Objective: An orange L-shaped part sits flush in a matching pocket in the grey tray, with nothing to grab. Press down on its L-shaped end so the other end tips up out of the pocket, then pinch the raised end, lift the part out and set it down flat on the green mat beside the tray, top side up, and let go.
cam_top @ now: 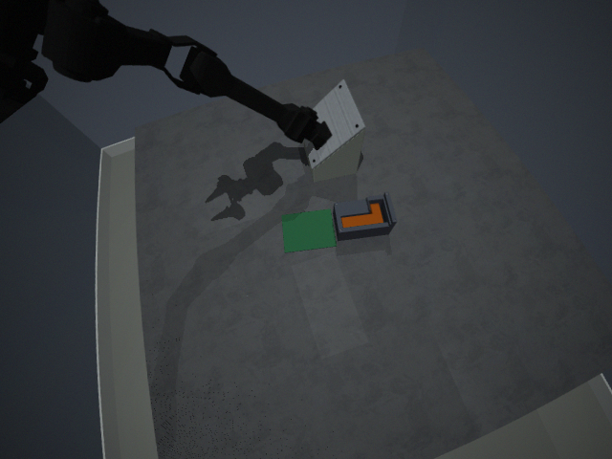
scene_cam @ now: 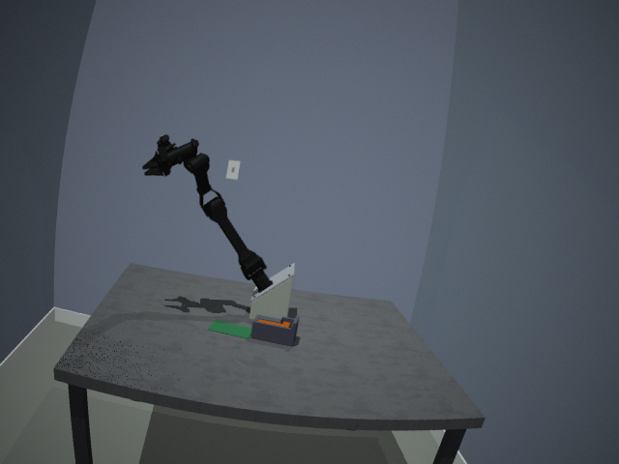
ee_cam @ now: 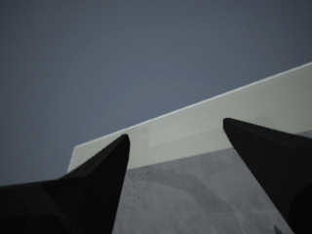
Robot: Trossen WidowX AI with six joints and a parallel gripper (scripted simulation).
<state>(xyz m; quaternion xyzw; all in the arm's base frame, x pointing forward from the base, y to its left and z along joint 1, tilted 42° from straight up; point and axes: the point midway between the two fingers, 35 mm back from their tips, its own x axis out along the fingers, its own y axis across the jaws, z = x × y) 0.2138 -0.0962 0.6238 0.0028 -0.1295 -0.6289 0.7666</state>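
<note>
Now: the orange L-shaped part 7 cm ahead of my gripper tip, 56 cm to the left of it and 47 cm below it. The rest, counted from my gripper tip: green mat (4 cm ahead, 40 cm to the left, 53 cm below).
</note>
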